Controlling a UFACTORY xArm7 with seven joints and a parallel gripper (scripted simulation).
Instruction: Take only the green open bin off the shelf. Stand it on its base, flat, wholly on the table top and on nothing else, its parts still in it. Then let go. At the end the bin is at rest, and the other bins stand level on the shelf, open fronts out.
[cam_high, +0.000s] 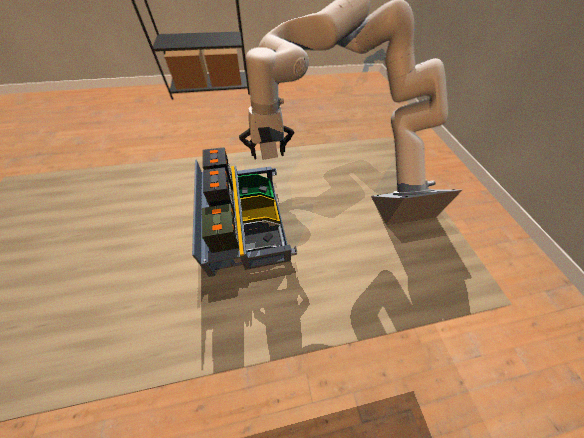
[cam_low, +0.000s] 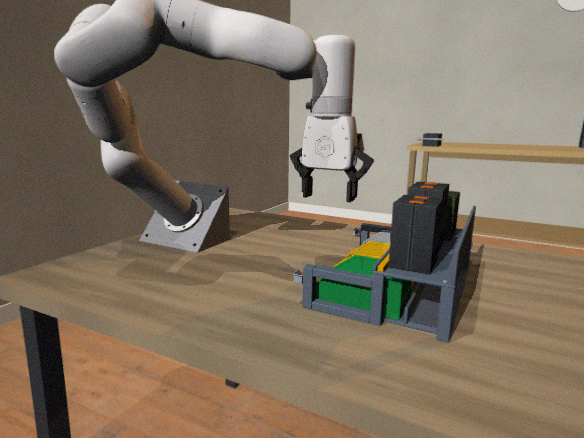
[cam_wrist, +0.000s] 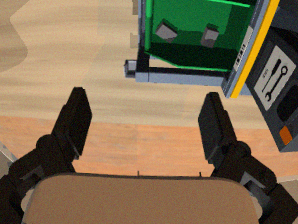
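Right now the green open bin is 170 mm below my hand and 80 mm ahead of it. Round my hand: yellow bin: 170 mm below, 110 mm to the left, 80 mm ahead; grey bin: 220 mm to the left, 170 mm below, 90 mm ahead.
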